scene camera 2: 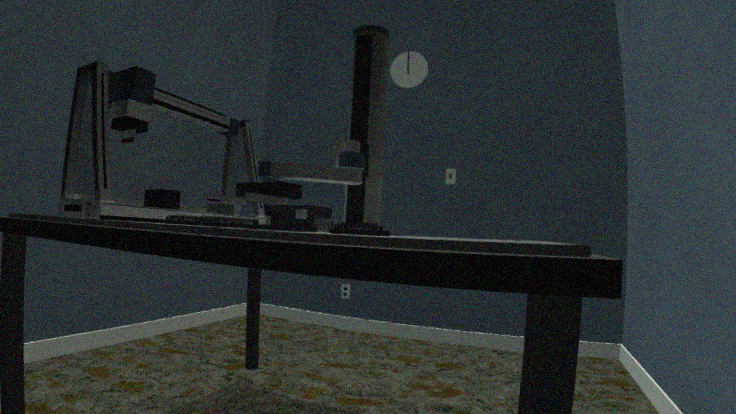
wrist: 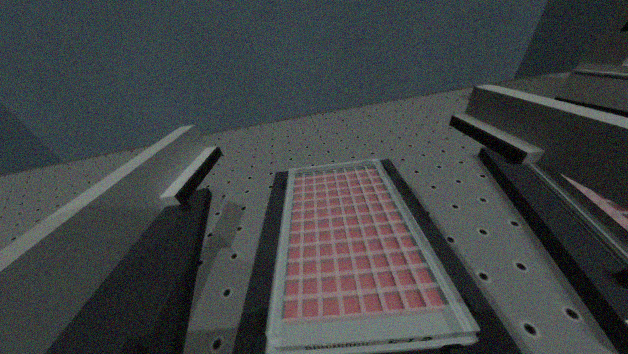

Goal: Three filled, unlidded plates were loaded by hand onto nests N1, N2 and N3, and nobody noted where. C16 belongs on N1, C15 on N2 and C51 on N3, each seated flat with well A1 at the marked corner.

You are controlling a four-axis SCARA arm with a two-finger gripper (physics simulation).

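Places are measured from the arm's base along level axes (x ahead, y left, z up), in millimetres.
Pixels of known places: gripper, between the fingertips: (scene camera 2: 223, 196) (wrist: 331, 122).
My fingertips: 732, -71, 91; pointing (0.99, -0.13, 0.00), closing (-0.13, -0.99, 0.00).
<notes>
Ahead of a thing's pixels: the offset from my fingertips to its top centre, as dx, dy, dz. "*": to the spot under its first point. Level surfaces: height alone.
A plate with a grid of red-filled wells @(* -45, +0, -53) (wrist: 357, 240) lies on a dark nest @(-25, +2, -57) (wrist: 452, 265) in the middle of the wrist view. It looks flat; the print on its near edge is too blurred to read surely. My gripper (wrist: 331, 122) is open and empty, its fingers wide to either side above the plate. A second dark nest @(-28, +169, -57) (wrist: 135, 280) shows under the left finger. At the right edge, another red-filled plate @(* -59, -148, -53) (wrist: 607, 202) shows partly behind the right finger, above a dark nest @(* -58, -117, -69) (wrist: 545, 230). Nest labels and A1 marks cannot be made out.
In the scene view the arm (scene camera 2: 316, 171) reaches left from its column (scene camera 2: 374, 128). A gantry frame (scene camera 2: 82, 149) with a hanging head @(* +46, -403, +339) (scene camera 2: 131, 87) stands at the left of the table (scene camera 2: 411, 265). Dark boxes @(* -167, -457, +8) (scene camera 2: 162, 198) @(* -790, -179, +7) (scene camera 2: 316, 212) stand on the table. The perforated deck @(dz -78) (wrist: 330, 130) surrounds the nests.
</notes>
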